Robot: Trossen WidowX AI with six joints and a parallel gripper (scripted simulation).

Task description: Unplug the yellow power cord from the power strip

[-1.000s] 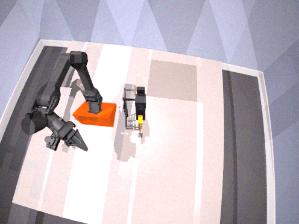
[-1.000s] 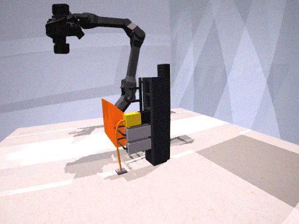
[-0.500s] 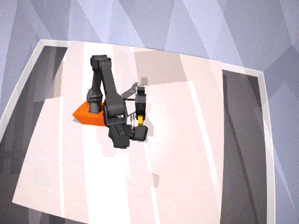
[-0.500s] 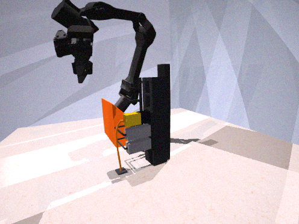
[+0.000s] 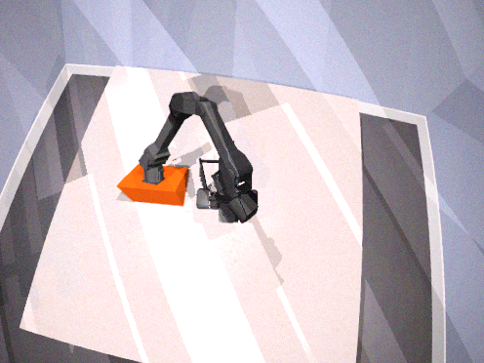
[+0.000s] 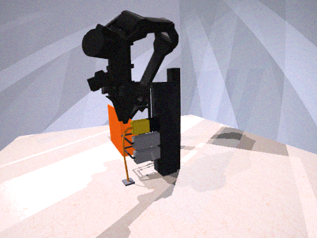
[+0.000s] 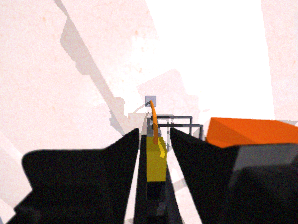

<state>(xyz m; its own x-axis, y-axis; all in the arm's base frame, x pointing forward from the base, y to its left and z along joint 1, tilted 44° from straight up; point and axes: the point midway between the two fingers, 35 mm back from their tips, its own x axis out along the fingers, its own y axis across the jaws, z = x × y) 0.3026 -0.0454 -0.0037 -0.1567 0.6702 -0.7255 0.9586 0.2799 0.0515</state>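
Now: the yellow plug 6 cm to the left of my gripper tip, 2 cm behind it and 1 cm below it. Also, from my gripper tip: dark anchor: 18 cm below.
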